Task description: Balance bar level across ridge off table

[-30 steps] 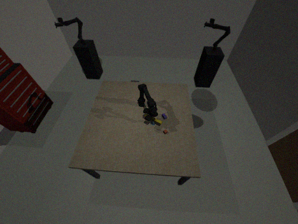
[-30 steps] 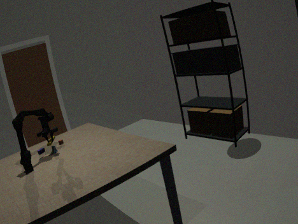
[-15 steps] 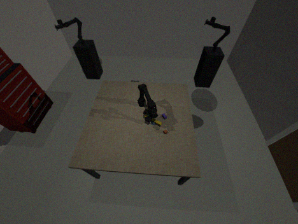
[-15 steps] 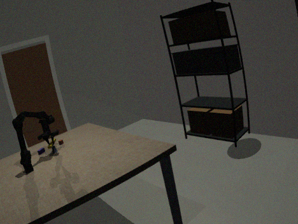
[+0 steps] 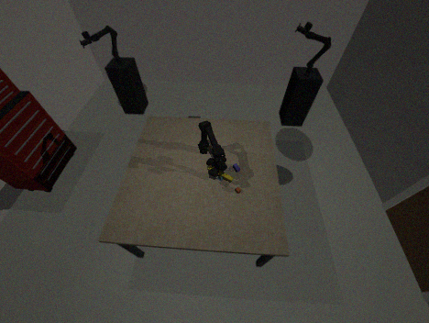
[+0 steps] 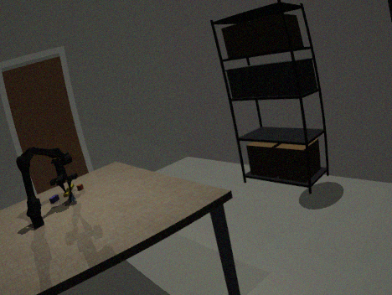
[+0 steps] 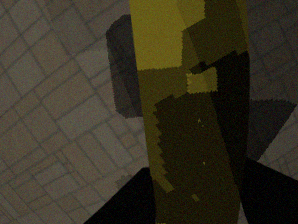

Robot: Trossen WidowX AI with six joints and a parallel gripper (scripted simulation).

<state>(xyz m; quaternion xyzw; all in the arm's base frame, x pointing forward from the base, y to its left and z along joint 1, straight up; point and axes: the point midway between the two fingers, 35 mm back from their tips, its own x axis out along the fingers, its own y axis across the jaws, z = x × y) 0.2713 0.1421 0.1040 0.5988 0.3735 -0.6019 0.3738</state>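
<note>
Right now my gripper tip is 1 cm short of the yellow bar and 3 cm to the right of it. Round my gripper tip: orange block 12 cm ahead, 17 cm to the left, 5 cm below; purple block 9 cm behind, 16 cm to the left, 5 cm below.
</note>
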